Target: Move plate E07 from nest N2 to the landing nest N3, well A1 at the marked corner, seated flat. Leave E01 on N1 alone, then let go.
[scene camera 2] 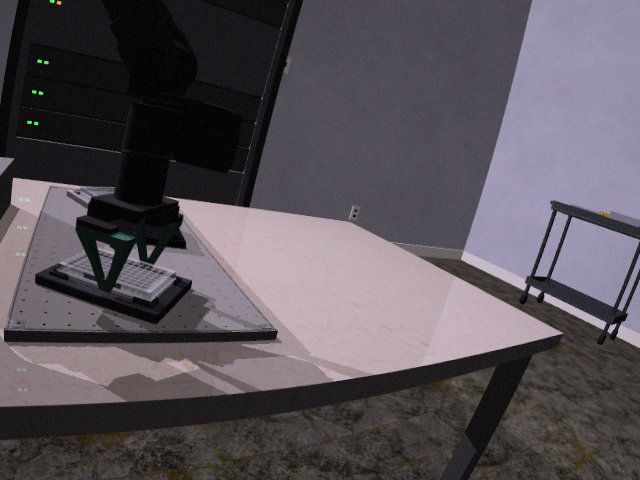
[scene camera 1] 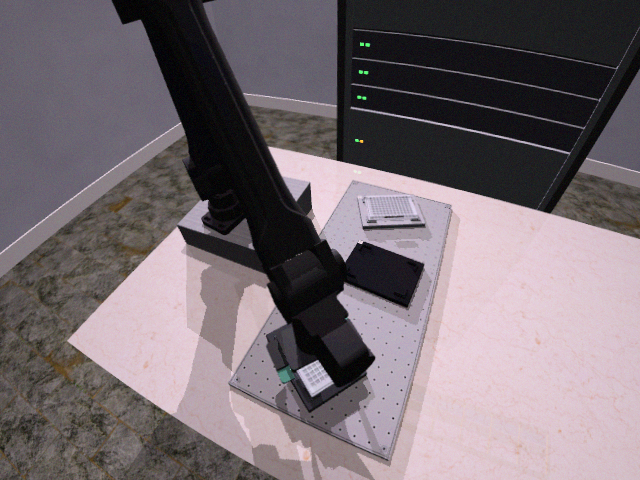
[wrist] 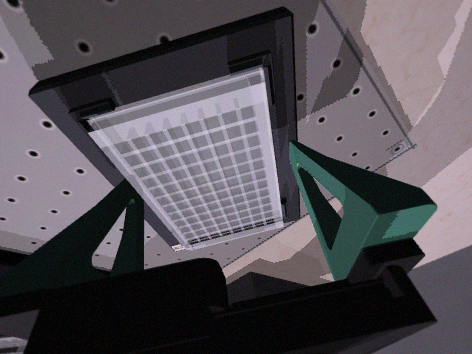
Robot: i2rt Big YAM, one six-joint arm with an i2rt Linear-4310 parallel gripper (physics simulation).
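Observation:
A clear gridded plate [scene camera 1: 314, 378] [scene camera 2: 124, 273] [wrist: 200, 170] lies within the corner clips of the nearest black nest [scene camera 1: 312, 404] [scene camera 2: 154, 313] [wrist: 175, 75] and looks flat. My gripper [scene camera 2: 127, 275] [wrist: 213, 165] is open, with one green finger beside each long side of this plate; in the wrist view gaps show beside the fingertips. The middle black nest [scene camera 1: 385, 271] [scene camera 2: 175, 242] is bare and has a small white mark at one corner. A second plate [scene camera 1: 391, 206] [scene camera 2: 98, 191] sits on the far nest. Nest names and plate labels are not readable. The arm covers part of the near plate.
The nests stand on a perforated board [scene camera 1: 382, 335] [scene camera 2: 222, 299] [wrist: 345, 110] on the pale table [scene camera 1: 516, 310] [scene camera 2: 320, 289]. The arm's grey base block [scene camera 1: 222, 242] is left of the board. A dark rack [scene camera 1: 454, 118] stands behind the table, and a cart [scene camera 2: 573, 297] at the right.

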